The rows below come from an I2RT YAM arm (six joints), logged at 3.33 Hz.
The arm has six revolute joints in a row. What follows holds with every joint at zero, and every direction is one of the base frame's.
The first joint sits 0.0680 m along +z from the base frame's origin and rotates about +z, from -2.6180 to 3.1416 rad.
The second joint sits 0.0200 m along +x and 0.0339 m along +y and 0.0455 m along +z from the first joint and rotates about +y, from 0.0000 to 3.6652 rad.
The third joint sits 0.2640 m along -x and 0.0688 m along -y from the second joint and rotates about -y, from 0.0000 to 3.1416 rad.
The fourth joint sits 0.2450 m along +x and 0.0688 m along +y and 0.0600 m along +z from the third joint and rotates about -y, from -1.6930 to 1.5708 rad.
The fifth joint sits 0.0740 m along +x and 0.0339 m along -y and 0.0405 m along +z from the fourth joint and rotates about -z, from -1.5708 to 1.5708 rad.
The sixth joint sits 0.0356 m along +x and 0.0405 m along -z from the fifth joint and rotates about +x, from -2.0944 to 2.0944 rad.
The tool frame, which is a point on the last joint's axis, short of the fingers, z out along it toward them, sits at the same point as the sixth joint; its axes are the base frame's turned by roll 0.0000, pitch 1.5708 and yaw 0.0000 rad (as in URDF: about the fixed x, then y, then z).
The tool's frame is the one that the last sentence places.
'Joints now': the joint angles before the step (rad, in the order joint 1, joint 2, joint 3, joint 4, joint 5, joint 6). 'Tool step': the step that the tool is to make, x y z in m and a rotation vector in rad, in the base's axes. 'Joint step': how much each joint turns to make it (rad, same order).
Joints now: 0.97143 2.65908 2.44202 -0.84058 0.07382 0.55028
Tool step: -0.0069 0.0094 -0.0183 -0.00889 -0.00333 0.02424
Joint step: 0.01980 0.03691 -0.00009 0.03205 0.00456 -0.00766
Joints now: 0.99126 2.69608 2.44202 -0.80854 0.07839 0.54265
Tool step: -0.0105 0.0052 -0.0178 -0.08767 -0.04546 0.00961
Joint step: 0.02591 0.03225 0.00052 -0.01480 0.08315 -0.02559
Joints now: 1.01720 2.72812 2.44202 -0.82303 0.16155 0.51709
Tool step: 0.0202 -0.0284 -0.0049 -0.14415 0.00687 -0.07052
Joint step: -0.05374 0.00093 0.00098 -0.12177 0.07402 -0.01331
